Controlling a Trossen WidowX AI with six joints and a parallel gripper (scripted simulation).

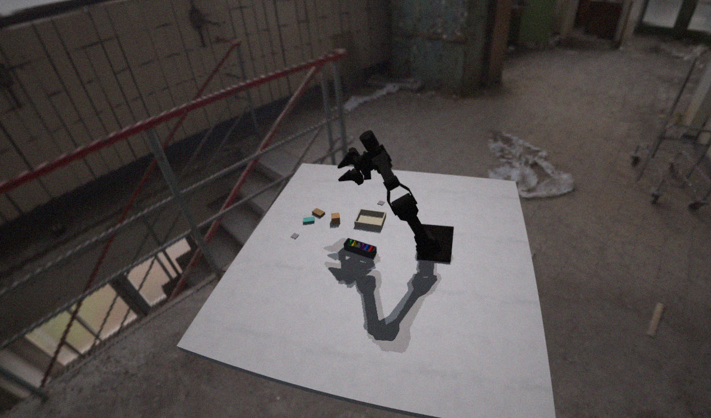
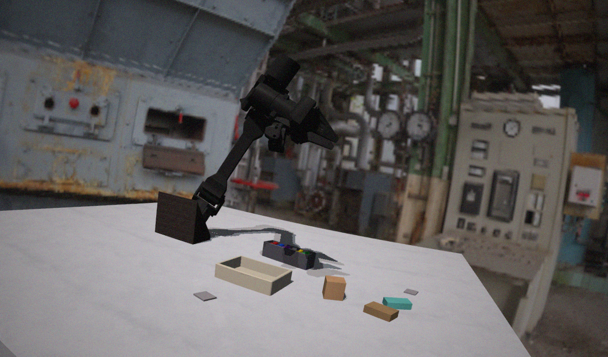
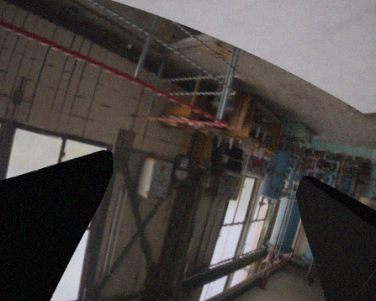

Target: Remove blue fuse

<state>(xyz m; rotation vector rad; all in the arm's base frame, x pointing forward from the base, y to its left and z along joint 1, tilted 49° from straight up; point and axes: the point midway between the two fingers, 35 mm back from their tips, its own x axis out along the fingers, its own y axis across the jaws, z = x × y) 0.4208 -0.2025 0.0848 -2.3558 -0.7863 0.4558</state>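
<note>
My gripper tip is now 280 mm above the blue fuse, 150 mm past it and 120 mm to the right of it. Also, from my gripper tip: brown cube (290 mm below, 60 mm ahead, 30 mm to the right); then beige tray (310 mm below, 100 mm behind, 80 mm to the right).
</note>
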